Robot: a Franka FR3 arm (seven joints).
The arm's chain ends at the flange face. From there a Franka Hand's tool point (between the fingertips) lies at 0.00 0.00 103.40 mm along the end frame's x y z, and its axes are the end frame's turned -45 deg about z.
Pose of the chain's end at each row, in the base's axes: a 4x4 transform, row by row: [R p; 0 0 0 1], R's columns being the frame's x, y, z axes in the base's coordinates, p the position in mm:
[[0.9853 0.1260 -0.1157 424.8], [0.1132 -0.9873 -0.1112 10.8], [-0.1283 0.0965 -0.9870 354.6], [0 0 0 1]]
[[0.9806 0.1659 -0.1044 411.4], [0.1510 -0.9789 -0.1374 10.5], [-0.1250 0.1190 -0.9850 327.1], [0 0 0 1]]
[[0.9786 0.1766 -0.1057 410.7], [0.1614 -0.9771 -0.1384 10.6], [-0.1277 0.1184 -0.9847 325.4], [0 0 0 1]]
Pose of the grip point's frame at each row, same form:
[[0.6076 0.7858 -0.1157 412.8], [0.7782 -0.6181 -0.1112 -0.7], [-0.1590 -0.0225 -0.9870 252.5], [0 0 0 1]]
[[0.5761 0.8107 -0.1044 400.6], [0.7990 -0.5854 -0.1374 -3.7], [-0.1725 -0.0042 -0.9850 225.3], [0 0 0 1]]
[[0.5671 0.8168 -0.1057 399.8], [0.8050 -0.5768 -0.1384 -3.7], [-0.1740 -0.0066 -0.9847 223.6], [0 0 0 1]]

